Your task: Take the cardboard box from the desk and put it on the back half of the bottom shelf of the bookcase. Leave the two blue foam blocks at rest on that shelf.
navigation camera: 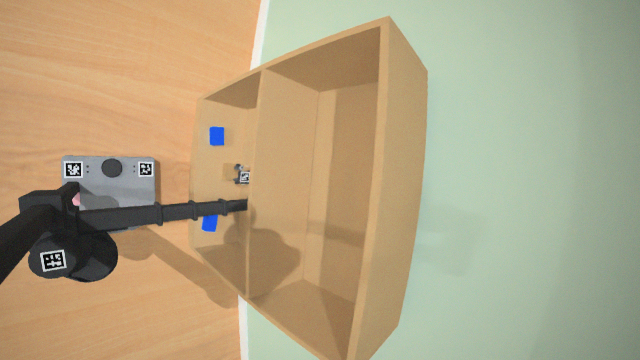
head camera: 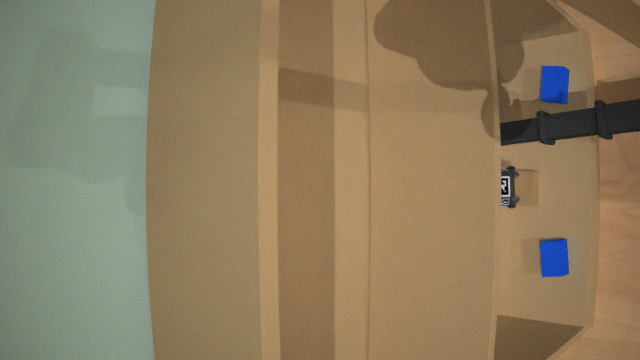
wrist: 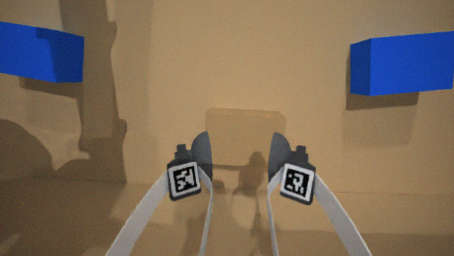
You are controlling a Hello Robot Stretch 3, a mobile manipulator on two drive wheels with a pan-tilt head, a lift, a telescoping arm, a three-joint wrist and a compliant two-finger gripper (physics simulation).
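Seen in the pictures: gripper, fingertip midpoint: [navigation camera: 235,173] [head camera: 515,187]; robot's base at its link origin: [navigation camera: 112,167].
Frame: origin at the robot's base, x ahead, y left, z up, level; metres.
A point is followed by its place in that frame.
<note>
The cardboard box [head camera: 529,188] @[x -0.017, y -0.529, z 0.151 m] [navigation camera: 228,171] @[x -0.015, y -0.534, z 0.150 m] [wrist: 245,122] sits on the bottom shelf [head camera: 562,200] @[x 0.018, y -0.454, z 0.101 m] [navigation camera: 206,172] @[x -0.023, y -0.432, z 0.100 m] [wrist: 200,60] of the bookcase [head camera: 425,225] [navigation camera: 404,150] @[x 0.094, y -0.486, z 1.061 m], deeper in than the two blue foam blocks. One blue block [head camera: 554,84] @[x -0.273, y -0.432, z 0.146 m] [navigation camera: 209,223] @[x -0.278, y -0.428, z 0.146 m] [wrist: 67,57] and the other blue block [head camera: 554,258] @[x 0.162, y -0.465, z 0.146 m] [navigation camera: 216,136] @[x 0.160, y -0.461, z 0.145 m] [wrist: 400,65] rest on either side, apart from it. My gripper [head camera: 516,187] @[x -0.021, y -0.541, z 0.214 m] [navigation camera: 237,174] @[x -0.021, y -0.541, z 0.214 m] [wrist: 240,149] @[x -0.021, y -0.541, z 0.214 m] is partly open and empty. Its fingertips are over the box's inner end in the wrist view; their height above it is unclear. The upper shelf edge hides the wrist in the head view.
My arm [head camera: 575,122] @[x -0.103, y -0.258, z 0.571 m] [navigation camera: 175,211] @[x -0.097, y -0.158, z 0.573 m] reaches in over the bottom shelf, passing over or close by one blue block in the navigation view. The middle shelf [head camera: 492,250] @[x 0.083, y -0.383, z 0.645 m] [navigation camera: 255,150] @[x 0.082, y -0.381, z 0.644 m] lies above the gripper. My base [navigation camera: 110,185] @[x -0.065, y 0.007, z 0.160 m] stands in front of the bookcase.
</note>
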